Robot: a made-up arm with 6 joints.
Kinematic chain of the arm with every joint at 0, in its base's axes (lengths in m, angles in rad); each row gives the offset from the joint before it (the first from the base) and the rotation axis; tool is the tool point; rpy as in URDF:
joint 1: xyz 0 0 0.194 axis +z
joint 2: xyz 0 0 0 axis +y
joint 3: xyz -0.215 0 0.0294 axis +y
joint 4: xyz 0.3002 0 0.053 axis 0.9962 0 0.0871
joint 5: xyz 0 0 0 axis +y
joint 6: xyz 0.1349 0 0.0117 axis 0.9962 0 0.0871
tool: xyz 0 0 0 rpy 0 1.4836 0
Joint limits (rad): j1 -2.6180..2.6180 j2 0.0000..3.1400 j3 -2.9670..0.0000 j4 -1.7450..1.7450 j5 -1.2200..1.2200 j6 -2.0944..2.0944
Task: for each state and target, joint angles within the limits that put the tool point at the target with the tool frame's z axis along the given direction. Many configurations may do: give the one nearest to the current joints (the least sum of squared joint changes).
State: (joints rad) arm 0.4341 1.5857 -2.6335 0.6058 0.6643 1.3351
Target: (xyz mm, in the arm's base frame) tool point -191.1 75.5 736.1 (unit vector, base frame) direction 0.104 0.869 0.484
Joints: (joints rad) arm 0.2028 0.9409 -2.6943 1.1259 1.1673 1.3351
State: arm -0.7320 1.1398 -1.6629 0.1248 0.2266 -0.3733
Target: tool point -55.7 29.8 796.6 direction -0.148 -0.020 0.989
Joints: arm -0.7387 0.7996 -1.9286 0.2582 -0.4646 -0.3733
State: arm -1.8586 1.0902 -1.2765 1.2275 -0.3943 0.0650
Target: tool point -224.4 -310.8 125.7 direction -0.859 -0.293 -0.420
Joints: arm -1.9504 1.7905 -0.8338 1.3153 -0.7929 0.0650
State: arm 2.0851 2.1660 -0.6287 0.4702 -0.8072 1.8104
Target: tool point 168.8 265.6 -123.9 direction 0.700 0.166 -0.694
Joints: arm 1.2752 2.6444 -1.0675 1.1140 -0.7650 1.8104
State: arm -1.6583 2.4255 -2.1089 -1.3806 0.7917 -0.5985
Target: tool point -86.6 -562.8 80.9 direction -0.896 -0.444 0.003
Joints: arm -1.5018 3.0588 -2.5427 -1.7434 1.2181 -0.5985
